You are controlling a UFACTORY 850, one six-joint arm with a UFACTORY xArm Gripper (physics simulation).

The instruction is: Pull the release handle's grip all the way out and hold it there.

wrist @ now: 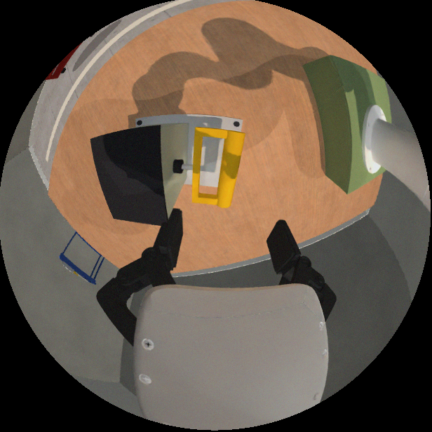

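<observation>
The release handle's yellow grip (231, 167) is a rectangular frame with a thicker bar on its right side. A thin light rod (189, 167) with a black collar (178, 166) joins it to the pale face of a dark box (131, 175). The box and grip are over a grey base plate (165, 120) with dark bolts at its corners. My gripper (229, 226) is open, its black fingers wide apart and empty. In the view the grip lies above the gap between the fingertips, and the left fingertip shows by the box's lower right corner. The grip is not between the fingers.
A green block (336, 125) carrying the robot's white base (374, 140) stands at the right of the wooden table top (280, 185). The table's edge runs behind the fingers. A blue frame (77, 264) is at lower left, and part of a red cabinet (61, 66) at upper left.
</observation>
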